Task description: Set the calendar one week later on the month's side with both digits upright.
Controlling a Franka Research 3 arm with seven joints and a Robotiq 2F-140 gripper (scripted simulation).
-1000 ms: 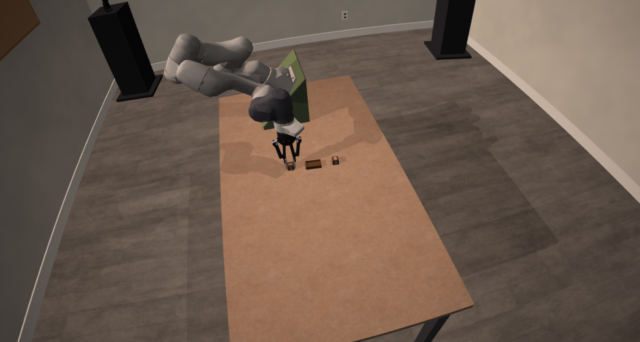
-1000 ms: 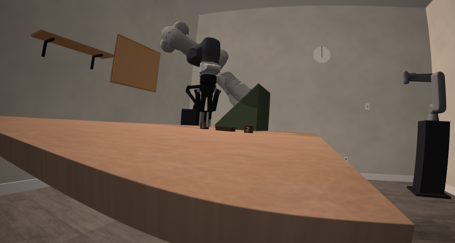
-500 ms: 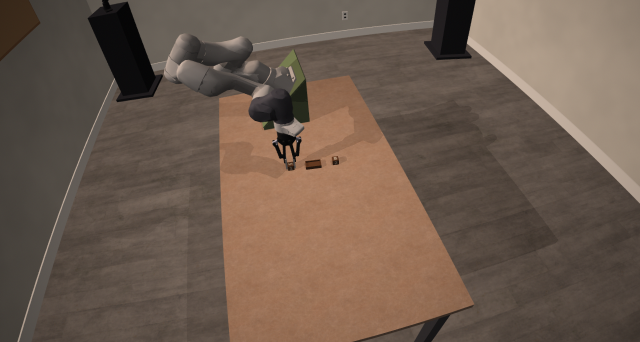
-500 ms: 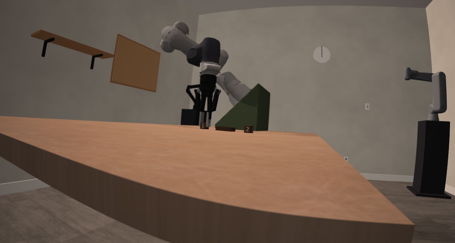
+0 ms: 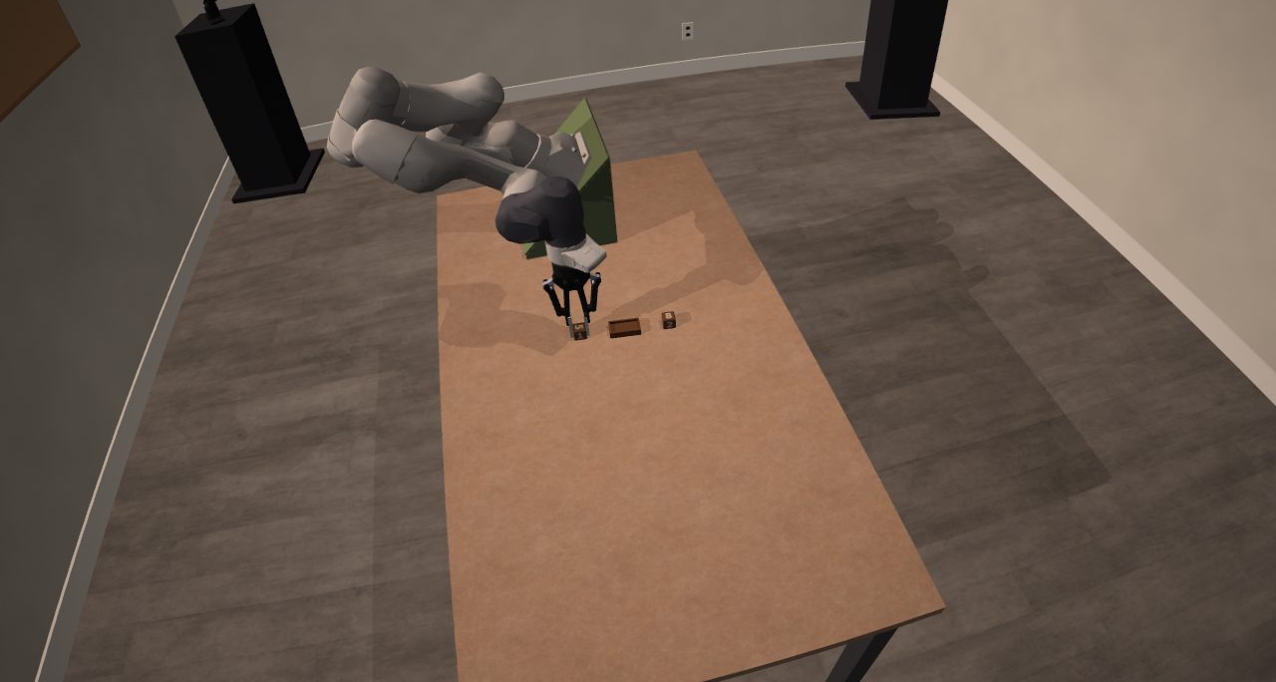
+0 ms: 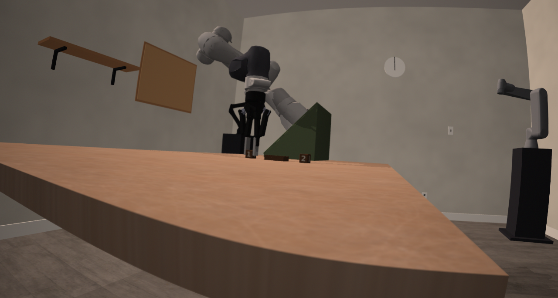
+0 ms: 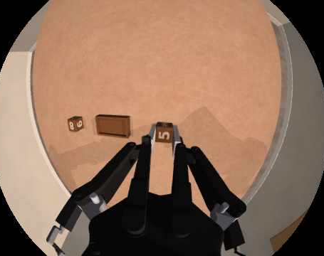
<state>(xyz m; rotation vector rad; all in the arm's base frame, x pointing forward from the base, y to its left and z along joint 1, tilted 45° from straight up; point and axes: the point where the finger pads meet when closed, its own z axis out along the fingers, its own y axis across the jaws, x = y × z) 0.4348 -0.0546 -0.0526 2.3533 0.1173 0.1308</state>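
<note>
Right now the brown calendar tray is 110 mm to the left of my hand and 30 mm below it.
</note>
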